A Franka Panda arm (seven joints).
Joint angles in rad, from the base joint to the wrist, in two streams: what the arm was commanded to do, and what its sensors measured. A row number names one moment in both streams.
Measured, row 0:
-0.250 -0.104 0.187 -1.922 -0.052 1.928 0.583
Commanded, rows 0 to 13:
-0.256 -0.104 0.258 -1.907 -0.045 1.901 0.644
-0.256 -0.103 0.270 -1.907 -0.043 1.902 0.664
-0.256 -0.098 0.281 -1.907 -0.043 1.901 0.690
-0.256 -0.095 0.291 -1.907 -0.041 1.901 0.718
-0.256 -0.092 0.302 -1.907 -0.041 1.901 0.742
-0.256 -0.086 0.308 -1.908 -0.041 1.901 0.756
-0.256 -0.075 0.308 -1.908 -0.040 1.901 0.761
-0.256 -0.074 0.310 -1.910 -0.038 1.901 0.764
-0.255 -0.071 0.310 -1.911 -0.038 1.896 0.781
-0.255 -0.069 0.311 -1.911 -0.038 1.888 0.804
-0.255 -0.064 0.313 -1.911 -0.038 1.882 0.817
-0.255 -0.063 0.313 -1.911 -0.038 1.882 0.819
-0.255 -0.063 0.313 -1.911 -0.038 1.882 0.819
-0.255 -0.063 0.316 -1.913 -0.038 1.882 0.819
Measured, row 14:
-0.249 -0.060 0.303 -1.923 -0.051 1.911 0.798
